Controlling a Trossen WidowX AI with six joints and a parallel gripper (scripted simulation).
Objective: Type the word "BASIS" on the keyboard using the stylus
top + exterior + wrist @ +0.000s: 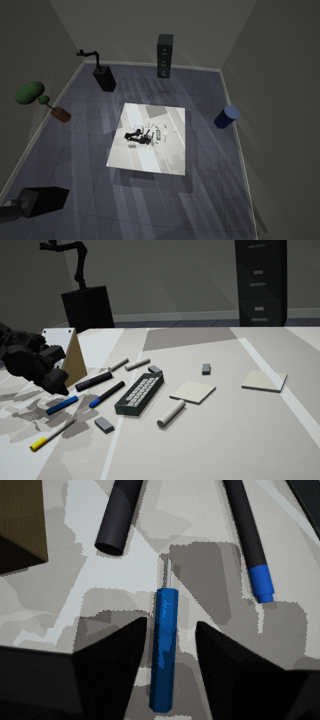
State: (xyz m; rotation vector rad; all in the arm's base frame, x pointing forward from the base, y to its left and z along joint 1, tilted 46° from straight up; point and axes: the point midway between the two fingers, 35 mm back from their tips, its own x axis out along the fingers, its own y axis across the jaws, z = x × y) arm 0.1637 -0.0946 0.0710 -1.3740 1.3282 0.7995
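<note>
My gripper tip is 20 mm to the right of the blue stylus and 30 mm above it. The rest, counted from my gripper tip: blue-tipped pen 80 mm ahead, 50 mm to the left, 30 mm below; then yellow-tipped pen 80 mm ahead, 130 mm to the right, 30 mm below; then dark cylinder 20 mm behind, 130 mm to the left, 30 mm below.
</note>
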